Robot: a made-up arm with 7 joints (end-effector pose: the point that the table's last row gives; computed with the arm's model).
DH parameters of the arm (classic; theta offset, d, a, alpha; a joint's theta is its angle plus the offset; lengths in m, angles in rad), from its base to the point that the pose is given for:
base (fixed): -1.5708 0.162 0 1.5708
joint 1: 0 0.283 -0.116 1.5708
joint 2: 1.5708 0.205 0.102 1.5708
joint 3: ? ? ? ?
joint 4: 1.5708 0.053 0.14 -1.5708
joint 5: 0 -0.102 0.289 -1.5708
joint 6: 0.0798 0 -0.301 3.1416
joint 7: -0.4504 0 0.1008 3.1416
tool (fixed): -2.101 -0.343 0 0
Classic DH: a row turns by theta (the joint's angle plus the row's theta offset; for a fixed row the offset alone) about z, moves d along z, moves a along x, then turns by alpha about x.
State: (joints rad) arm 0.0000 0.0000 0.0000 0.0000 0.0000 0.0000 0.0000
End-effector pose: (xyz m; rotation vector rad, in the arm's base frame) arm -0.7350 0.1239 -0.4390 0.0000 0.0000 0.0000
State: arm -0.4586 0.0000 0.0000 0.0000 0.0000 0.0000 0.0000
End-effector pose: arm -0.7350 0.3772 -0.3220 0.4586 0.0000 0.0000
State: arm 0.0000 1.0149 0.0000 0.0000 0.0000 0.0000 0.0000
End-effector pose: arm -0.5148 0.5041 -0.4390 0.0000 0.0000 -1.0149
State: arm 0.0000 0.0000 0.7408 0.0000 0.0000 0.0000 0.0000
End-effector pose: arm -0.3760 0.1239 -0.5714 0.0000 -0.7408 0.0000
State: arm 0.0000 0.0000 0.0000 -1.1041 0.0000 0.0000 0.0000
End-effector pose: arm -0.8569 -0.1100 -0.4390 0.0000 0.0000 1.1041
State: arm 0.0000 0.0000 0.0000 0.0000 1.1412 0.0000 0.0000
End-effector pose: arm -0.7350 0.3915 -0.1698 1.1412 0.0000 0.0000
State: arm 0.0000 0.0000 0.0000 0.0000 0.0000 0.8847 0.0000
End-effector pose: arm -0.5602 0.1811 -0.4390 0.0000 0.0000 0.8847
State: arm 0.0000 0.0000 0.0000 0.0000 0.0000 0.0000 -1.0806
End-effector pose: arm -0.7847 0.0329 -0.4390 0.0000 0.0000 1.0806
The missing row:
joint 3: 0 0.208 0.221 -1.5708
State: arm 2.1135 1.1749 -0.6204 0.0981 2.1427 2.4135 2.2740
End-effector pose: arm -0.3411 0.3864 -0.0334 0.2706 -1.3717 0.2834
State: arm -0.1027 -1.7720 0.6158 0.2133 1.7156 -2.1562 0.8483
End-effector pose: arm -0.4218 -0.5569 -0.0632 -0.7444 1.6586 -0.4082
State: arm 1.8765 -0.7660 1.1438 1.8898 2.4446 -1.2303 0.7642
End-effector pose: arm -0.5342 0.0452 0.3025 1.4748 0.9968 -0.5961
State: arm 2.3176 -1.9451 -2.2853 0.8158 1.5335 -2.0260 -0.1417
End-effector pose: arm -0.6729 -0.4132 0.3016 1.9100 1.9221 0.3527
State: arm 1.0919 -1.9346 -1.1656 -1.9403 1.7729 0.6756 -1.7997
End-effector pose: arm 0.1344 0.3205 0.4908 2.0203 0.9729 -1.0776
